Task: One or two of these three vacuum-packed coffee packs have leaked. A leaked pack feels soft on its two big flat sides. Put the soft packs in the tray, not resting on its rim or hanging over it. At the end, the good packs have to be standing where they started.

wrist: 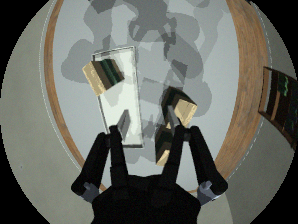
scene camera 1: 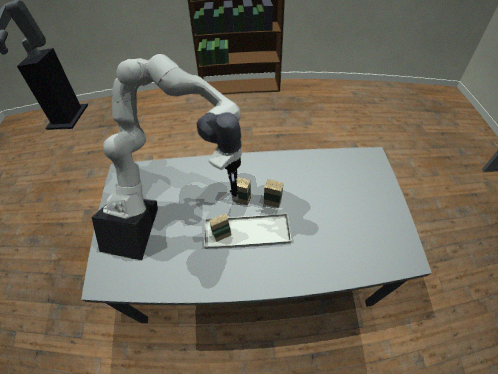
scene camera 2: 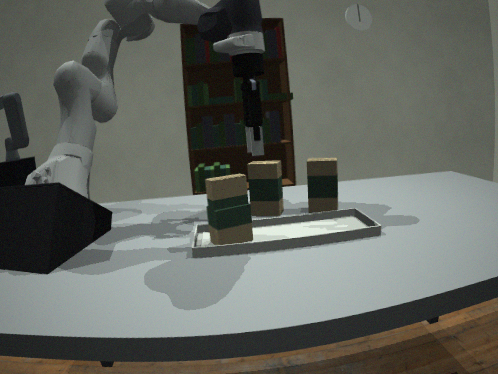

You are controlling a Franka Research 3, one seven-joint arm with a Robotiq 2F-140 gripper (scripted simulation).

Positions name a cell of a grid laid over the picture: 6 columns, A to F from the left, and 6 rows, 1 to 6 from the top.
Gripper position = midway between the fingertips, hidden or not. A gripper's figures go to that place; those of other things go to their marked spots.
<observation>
My gripper (wrist: C4) is 0.21 m from the lens. A shallow tray (wrist: C3): 0.41 m from the lens.
</observation>
